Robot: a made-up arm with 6 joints. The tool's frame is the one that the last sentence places.
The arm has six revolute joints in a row. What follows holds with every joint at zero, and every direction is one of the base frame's. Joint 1 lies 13.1 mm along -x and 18.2 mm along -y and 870.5 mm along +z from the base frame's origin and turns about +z. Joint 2 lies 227.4 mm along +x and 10.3 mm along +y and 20.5 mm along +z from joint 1 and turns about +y. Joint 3 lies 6 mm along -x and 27.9 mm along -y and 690.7 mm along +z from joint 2 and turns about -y. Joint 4 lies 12.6 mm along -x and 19.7 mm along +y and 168.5 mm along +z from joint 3 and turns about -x. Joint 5 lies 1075.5 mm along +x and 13.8 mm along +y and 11.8 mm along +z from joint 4 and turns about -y. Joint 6 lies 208 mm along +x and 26.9 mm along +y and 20.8 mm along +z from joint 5 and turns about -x. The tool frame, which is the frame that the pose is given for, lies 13.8 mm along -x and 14.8 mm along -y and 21.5 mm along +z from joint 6; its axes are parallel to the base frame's.
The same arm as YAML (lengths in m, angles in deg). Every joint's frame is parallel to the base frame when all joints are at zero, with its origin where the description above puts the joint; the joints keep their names.
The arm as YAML. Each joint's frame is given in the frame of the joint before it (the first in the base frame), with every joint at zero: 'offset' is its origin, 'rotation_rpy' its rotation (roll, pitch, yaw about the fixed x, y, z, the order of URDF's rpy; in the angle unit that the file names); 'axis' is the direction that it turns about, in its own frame. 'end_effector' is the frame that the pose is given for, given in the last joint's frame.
length_unit: m
angle_unit: deg
chain:
  - id: joint 1
    offset: [-0.0131, -0.0182, 0.8705]
    rotation_rpy: [0.0, 0.0, 0.0]
    axis: [0.0, 0.0, 1.0]
  - id: joint 2
    offset: [0.2274, 0.0103, 0.0205]
    rotation_rpy: [0.0, 0.0, 0.0]
    axis: [0.0, 1.0, 0.0]
  - id: joint 3
    offset: [-0.006, -0.0279, 0.6907]
    rotation_rpy: [0.0, 0.0, 0.0]
    axis: [0.0, -1.0, 0.0]
  - id: joint 4
    offset: [-0.0126, 0.0197, 0.1685]
    rotation_rpy: [0.0, 0.0, 0.0]
    axis: [-1.0, 0.0, 0.0]
  - id: joint 5
    offset: [1.0755, 0.0138, 0.0118]
    rotation_rpy: [0.0, 0.0, 0.0]
    axis: [0.0, -1.0, 0.0]
  - id: joint 6
    offset: [0.208, 0.0269, 0.0208]
    rotation_rpy: [0.0, 0.0, 0.0]
    axis: [-1.0, 0.0, 0.0]
end_effector:
  offset: [-0.0138, -0.0148, 0.0215]
  rotation_rpy: [0.0, 0.0, 0.0]

